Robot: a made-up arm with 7 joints. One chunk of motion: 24 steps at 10 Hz.
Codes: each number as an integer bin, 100 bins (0 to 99) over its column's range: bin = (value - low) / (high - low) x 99, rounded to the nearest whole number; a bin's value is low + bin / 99 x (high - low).
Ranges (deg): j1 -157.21..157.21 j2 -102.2..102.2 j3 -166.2..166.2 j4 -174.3..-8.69 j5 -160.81..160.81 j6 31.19..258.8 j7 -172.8..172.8
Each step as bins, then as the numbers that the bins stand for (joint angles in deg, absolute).
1 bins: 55 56 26 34 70 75 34
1 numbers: 17.47 13.42 -78.90 -117.42 66.60 203.62 -54.11
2 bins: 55 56 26 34 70 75 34
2 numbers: 17.47 13.42 -78.90 -117.42 66.60 203.62 -54.11
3 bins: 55 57 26 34 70 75 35
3 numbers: 17.47 15.48 -78.90 -117.42 66.60 203.62 -50.62
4 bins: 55 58 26 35 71 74 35
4 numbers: 17.47 17.55 -78.90 -115.75 69.85 201.32 -50.62
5 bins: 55 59 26 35 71 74 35
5 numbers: 17.47 19.61 -78.90 -115.75 69.85 201.32 -50.62
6 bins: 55 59 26 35 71 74 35
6 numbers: 17.47 19.61 -78.90 -115.75 69.85 201.32 -50.62
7 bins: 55 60 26 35 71 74 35
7 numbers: 17.47 21.68 -78.90 -115.75 69.85 201.32 -50.62
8 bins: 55 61 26 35 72 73 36
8 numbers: 17.47 23.74 -78.90 -115.75 73.10 199.02 -47.13
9 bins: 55 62 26 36 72 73 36
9 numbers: 17.47 25.81 -78.90 -114.08 73.10 199.02 -47.13
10 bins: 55 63 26 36 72 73 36
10 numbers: 17.47 27.87 -78.90 -114.08 73.10 199.02 -47.13
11 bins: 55 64 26 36 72 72 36
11 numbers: 17.47 29.94 -78.90 -114.08 73.10 196.72 -47.13
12 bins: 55 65 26 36 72 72 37
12 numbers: 17.47 32.00 -78.90 -114.08 73.10 196.72 -43.64
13 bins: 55 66 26 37 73 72 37
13 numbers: 17.47 34.07 -78.90 -112.41 76.34 196.72 -43.64
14 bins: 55 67 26 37 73 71 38
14 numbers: 17.47 36.13 -78.90 -112.41 76.34 194.43 -40.15
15 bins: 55 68 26 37 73 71 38
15 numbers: 17.47 38.20 -78.90 -112.41 76.34 194.43 -40.15
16 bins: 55 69 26 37 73 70 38
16 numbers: 17.47 40.26 -78.90 -112.41 76.34 192.13 -40.15
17 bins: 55 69 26 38 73 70 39
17 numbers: 17.47 40.26 -78.90 -110.73 76.34 192.13 -36.65
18 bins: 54 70 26 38 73 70 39
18 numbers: 14.29 42.33 -78.90 -110.73 76.34 192.13 -36.65
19 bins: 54 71 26 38 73 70 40
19 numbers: 14.29 44.39 -78.90 -110.73 76.34 192.13 -33.16
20 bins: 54 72 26 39 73 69 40
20 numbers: 14.29 46.45 -78.90 -109.06 76.34 189.83 -33.16
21 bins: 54 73 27 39 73 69 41
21 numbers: 14.29 48.52 -75.55 -109.06 76.34 189.83 -29.67
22 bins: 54 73 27 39 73 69 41
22 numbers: 14.29 48.52 -75.55 -109.06 76.34 189.83 -29.67
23 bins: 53 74 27 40 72 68 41
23 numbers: 11.12 50.58 -75.55 -107.39 73.10 187.53 -29.67
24 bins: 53 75 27 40 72 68 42
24 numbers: 11.12 52.65 -75.55 -107.39 73.10 187.53 -26.18
